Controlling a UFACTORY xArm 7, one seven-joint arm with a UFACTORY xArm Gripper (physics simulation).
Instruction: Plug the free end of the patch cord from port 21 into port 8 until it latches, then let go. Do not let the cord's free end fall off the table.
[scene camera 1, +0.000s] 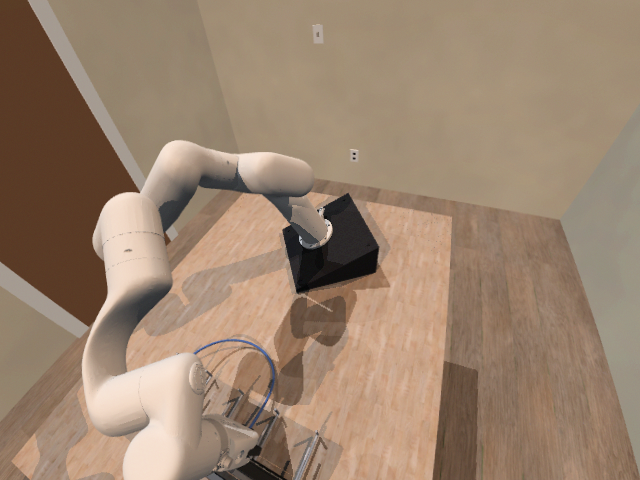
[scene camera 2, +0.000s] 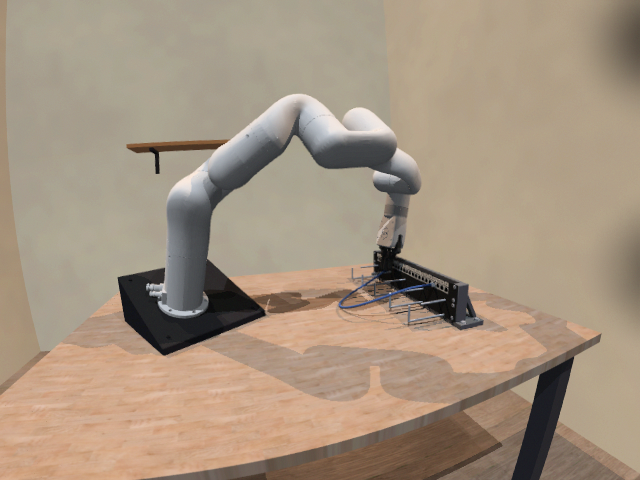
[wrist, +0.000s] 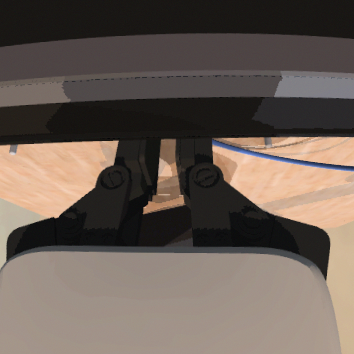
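Pixels of known places: gripper, fingertip midpoint: (scene camera 2: 385, 269); arm's base, link origin: (scene camera 1: 316, 234) (scene camera 2: 183, 302).
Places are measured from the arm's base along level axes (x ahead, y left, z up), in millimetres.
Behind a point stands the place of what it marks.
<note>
The blue patch cord (scene camera 1: 272, 372) @(z -55, x 454, y 5 mm) (scene camera 2: 356, 305) @(z -26, x 409, y -133 mm) (wrist: 300, 163) @(z -37, x 402, y -102 mm) loops in front of the black patch panel (scene camera 1: 258, 469) @(z 37, x 648, y 72 mm) (scene camera 2: 454, 310) @(z -21, x 580, y -296 mm) (wrist: 175, 117) @(z 37, x 642, y 5 mm). One end enters the port row towards the panel's near end in the second scene view; the other runs to my gripper (scene camera 1: 251, 450) (scene camera 2: 386, 264) @(z 8, x 602, y 16 mm) (wrist: 168, 148) @(z 8, x 602, y 16 mm) at the far end. My gripper points down, close against the panel. Its fingers stand slightly apart, shut on the cord's plug, but the panel's edge hides the fingertips and plug in the wrist view. Port numbers and the plug's alignment cannot be read.
Bent metal rods (scene camera 1: 308, 455) @(z -43, x 599, y 145 mm) (scene camera 2: 426, 317) @(z -44, x 535, y -251 mm) stick out from the panel on the cord's side, several near the loop. The arm's black wedge base (scene camera 1: 356, 227) @(z 50, x -7, y 138 mm) (scene camera 2: 235, 310) @(z -32, x 127, y -19 mm) stands on the wooden table (scene camera 1: 403, 320) @(z -61, x 230, y 317 mm) (scene camera 2: 103, 413) @(z -61, x -123, y -315 mm). A wall shelf (scene camera 2: 175, 146) hangs behind.
</note>
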